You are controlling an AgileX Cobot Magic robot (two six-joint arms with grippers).
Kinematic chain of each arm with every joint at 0, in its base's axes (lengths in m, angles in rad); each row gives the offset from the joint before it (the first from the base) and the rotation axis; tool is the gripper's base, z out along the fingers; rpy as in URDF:
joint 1: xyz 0 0 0.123 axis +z
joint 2: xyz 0 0 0 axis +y
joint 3: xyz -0.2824 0 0.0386 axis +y
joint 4: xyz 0.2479 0 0.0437 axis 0.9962 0 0.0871
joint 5: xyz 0 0 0 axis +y
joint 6: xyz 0.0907 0 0.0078 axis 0.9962 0 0.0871
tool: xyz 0 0 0 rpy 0 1.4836 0
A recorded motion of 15 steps. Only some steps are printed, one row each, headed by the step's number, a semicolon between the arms.
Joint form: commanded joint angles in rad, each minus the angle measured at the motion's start. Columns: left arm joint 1, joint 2, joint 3, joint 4, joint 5, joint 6; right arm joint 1, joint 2, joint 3, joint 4, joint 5, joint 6.
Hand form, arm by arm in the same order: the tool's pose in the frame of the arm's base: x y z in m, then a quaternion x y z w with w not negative. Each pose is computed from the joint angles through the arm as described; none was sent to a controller.
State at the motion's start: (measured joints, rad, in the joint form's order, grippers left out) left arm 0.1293 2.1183 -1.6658 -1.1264 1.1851 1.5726; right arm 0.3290 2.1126 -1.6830 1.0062 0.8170 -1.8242
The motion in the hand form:
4: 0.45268 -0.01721 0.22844 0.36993 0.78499 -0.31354 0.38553; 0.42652 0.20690 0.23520 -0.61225 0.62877 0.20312 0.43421
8: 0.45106 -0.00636 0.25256 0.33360 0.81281 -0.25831 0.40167; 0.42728 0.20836 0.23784 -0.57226 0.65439 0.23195 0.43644
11: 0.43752 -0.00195 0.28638 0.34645 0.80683 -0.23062 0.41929; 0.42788 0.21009 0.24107 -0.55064 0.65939 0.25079 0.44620
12: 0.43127 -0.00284 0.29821 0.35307 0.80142 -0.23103 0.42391; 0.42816 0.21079 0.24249 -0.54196 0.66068 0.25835 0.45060
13: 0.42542 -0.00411 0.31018 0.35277 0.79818 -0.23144 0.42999; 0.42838 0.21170 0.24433 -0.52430 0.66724 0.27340 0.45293
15: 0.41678 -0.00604 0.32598 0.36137 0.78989 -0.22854 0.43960; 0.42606 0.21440 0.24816 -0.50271 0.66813 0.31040 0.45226
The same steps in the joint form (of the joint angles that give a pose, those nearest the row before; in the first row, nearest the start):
4: -0.0019 0.0012 -0.0003 -0.0145 -0.0641 -0.0655; -0.0027 -0.0044 -0.0042 0.0882 0.0040 -0.0151
8: 0.0081 -0.0649 -0.0003 0.0540 -0.1677 -0.1702; -0.0027 -0.0044 -0.0041 0.1346 0.0000 0.0590
11: 0.0192 -0.1484 -0.0003 0.0975 -0.1610 -0.1923; -0.0027 -0.0044 -0.0042 0.1905 0.0000 0.0667
12: 0.0210 -0.1767 -0.0003 0.0999 -0.1413 -0.1973; -0.0027 -0.0044 -0.0041 0.2147 0.0000 0.0676
13: 0.0210 -0.2052 -0.0003 0.0999 -0.1315 -0.2141; -0.0027 -0.0044 -0.0041 0.2456 0.0021 0.0892
15: 0.0210 -0.2436 -0.0003 0.1000 -0.1152 -0.2164; -0.0027 -0.0044 -0.0041 0.3046 0.0392 0.1134

